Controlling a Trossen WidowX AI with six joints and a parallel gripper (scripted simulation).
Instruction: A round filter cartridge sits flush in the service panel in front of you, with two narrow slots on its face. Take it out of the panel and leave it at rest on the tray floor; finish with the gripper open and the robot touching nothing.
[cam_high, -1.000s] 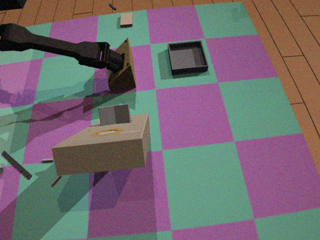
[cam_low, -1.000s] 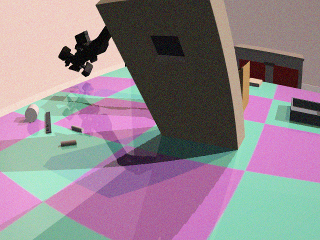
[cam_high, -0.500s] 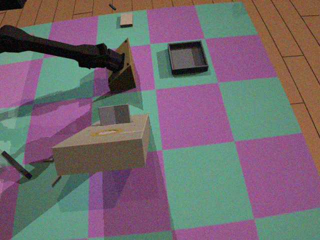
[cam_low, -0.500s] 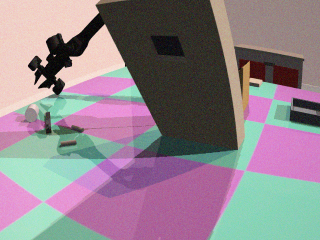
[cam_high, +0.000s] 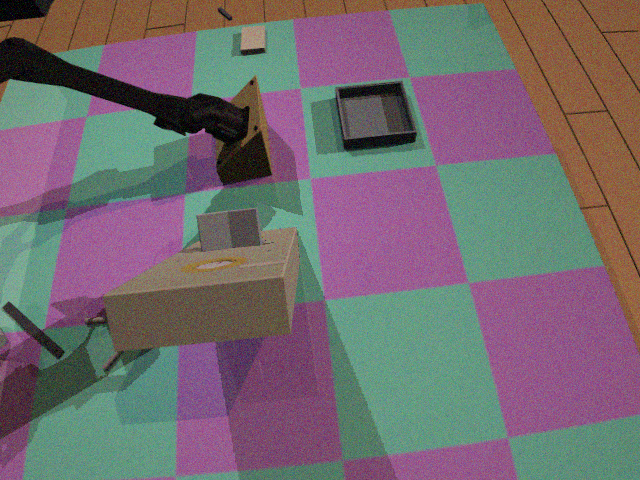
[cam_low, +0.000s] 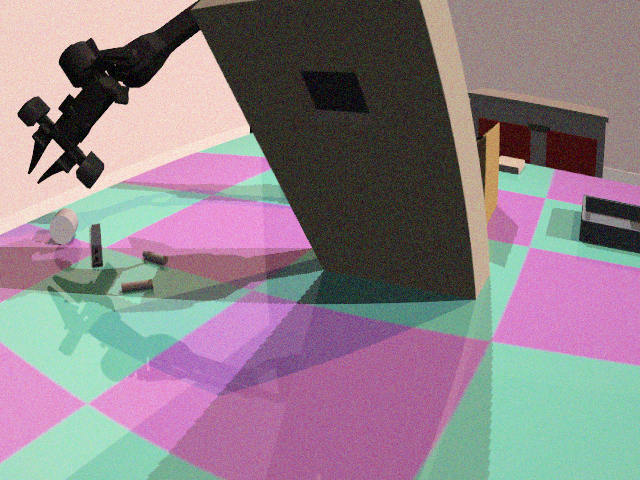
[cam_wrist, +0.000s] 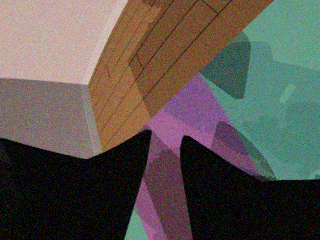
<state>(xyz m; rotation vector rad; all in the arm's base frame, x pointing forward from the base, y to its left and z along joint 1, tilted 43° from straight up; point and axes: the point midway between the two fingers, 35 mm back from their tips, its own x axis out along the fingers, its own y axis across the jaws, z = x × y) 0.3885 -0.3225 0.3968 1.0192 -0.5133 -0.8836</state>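
My gripper tip is now 50 mm past the round filter cartridge, 570 mm to the right of it and 150 mm below it. Round my gripper tip: beige block 790 mm behind, 500 mm to the left, 90 mm below; then tan service panel box 90 mm behind, 570 mm to the left, 70 mm above; then dark grey tray 520 mm behind, 800 mm to the left, 80 mm below.
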